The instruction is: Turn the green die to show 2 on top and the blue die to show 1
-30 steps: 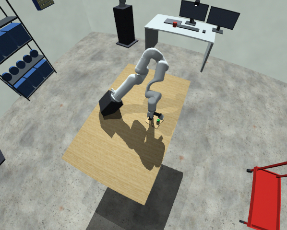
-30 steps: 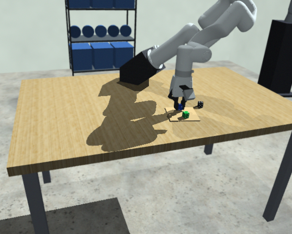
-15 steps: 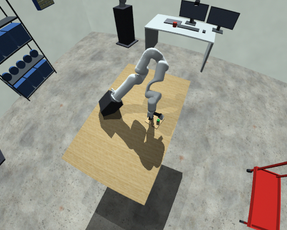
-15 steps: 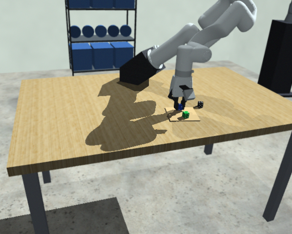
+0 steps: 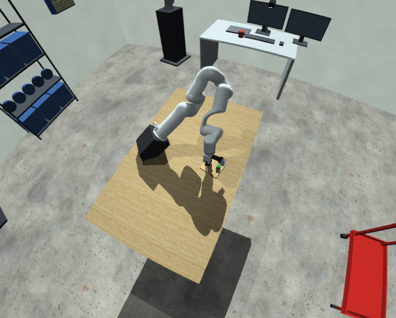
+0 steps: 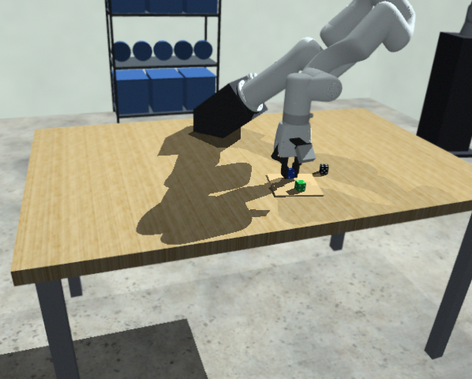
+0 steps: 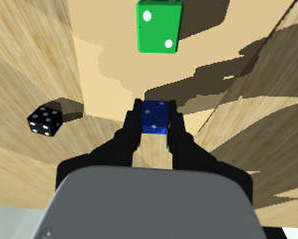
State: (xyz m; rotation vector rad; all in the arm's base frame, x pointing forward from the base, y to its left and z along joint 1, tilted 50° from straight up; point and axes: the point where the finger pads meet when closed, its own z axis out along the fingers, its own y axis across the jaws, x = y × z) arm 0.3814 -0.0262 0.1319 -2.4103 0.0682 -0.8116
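Right now my hand is 1 cm above the blue die. The rest, counted from my hand: black die (12 cm to the left, 4 cm behind, 2 cm below); then tan mat (4 cm ahead, 3 cm below, 1 cm to the left); then green die (7 cm ahead, 1 cm to the left, 1 cm below).
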